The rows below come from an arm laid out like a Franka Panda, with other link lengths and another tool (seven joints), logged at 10 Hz.
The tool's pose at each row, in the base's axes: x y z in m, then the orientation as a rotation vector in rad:
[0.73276 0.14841 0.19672 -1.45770 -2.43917 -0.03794]
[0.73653 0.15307 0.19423 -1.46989 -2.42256 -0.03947]
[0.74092 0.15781 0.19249 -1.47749 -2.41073 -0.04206]
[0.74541 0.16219 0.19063 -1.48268 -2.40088 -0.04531]
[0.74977 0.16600 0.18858 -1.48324 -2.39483 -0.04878]
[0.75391 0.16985 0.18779 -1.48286 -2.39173 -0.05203]
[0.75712 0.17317 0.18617 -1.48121 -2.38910 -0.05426]
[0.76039 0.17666 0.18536 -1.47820 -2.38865 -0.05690]
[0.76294 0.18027 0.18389 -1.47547 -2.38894 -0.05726]
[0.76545 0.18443 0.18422 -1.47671 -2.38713 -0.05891]
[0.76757 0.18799 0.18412 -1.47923 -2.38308 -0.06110]
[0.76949 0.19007 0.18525 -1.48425 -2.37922 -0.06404]
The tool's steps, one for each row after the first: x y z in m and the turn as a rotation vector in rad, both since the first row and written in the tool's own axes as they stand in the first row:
[0.00167 0.00584 0.00228 0.00131 0.00825 0.01303]
[0.00333 0.01216 0.00372 0.00167 0.01503 0.02155]
[0.00461 0.01841 0.00518 0.00168 0.02148 0.02789]
[0.00540 0.02430 0.00675 0.00170 0.02704 0.03010]
[0.00667 0.02985 0.00718 0.00104 0.03066 0.03069]
[0.00766 0.03444 0.00853 0.00126 0.03410 0.03047]
[0.00900 0.03907 0.00913 0.00087 0.03659 0.02860]
[0.01057 0.04321 0.01055 0.00148 0.03763 0.02686]
[0.01312 0.04736 0.01035 0.00073 0.03905 0.02809]
[0.01521 0.05093 0.01056 0.00007 0.04183 0.03084]
[0.01645 0.05346 0.00938 -0.00200 0.04367 0.03492]

